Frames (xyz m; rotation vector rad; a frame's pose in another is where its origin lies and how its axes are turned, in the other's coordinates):
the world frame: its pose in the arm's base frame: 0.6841 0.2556 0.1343 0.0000 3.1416 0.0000
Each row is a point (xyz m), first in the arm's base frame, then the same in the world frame.
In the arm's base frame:
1: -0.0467 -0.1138 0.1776
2: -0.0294 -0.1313 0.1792
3: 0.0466 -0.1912 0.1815
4: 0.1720 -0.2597 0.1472
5: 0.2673 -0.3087 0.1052
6: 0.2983 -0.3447 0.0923
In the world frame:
1: 0.7308 -0.3694 -0.0433
2: 0.7135 -0.3869 -0.0449
3: 0.6375 -0.4468 -0.0472
4: 0.5121 -0.5153 -0.0129
5: 0.4168 -0.5643 0.0291
6: 0.3858 -0.6003 0.0420

